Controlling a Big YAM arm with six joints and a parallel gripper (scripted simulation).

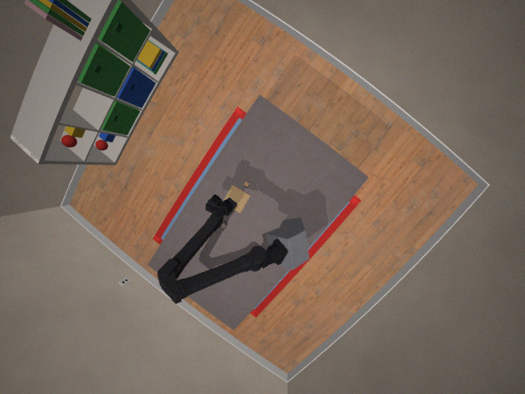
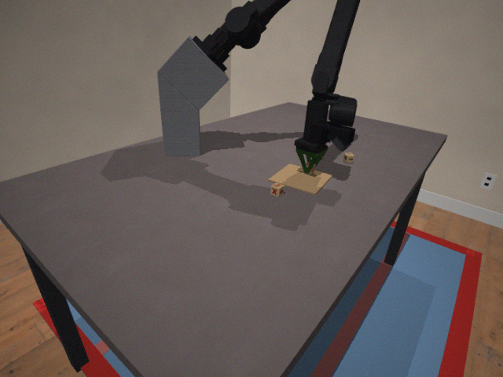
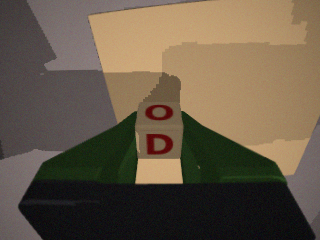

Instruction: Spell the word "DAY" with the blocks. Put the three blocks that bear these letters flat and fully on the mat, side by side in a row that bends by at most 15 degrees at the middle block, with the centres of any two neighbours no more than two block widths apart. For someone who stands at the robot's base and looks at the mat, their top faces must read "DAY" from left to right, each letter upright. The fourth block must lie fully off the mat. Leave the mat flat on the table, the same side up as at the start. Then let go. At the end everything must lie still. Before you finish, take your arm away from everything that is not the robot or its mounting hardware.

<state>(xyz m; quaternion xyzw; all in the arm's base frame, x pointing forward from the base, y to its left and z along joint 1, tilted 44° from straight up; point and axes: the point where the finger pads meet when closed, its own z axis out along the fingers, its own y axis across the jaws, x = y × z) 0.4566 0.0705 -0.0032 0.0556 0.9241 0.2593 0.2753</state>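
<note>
The tan mat lies 4 cm to the right of my hand and 1 cm below it. Round my hand: wooden block 1 cm ahead, 17 cm to the right.
</note>
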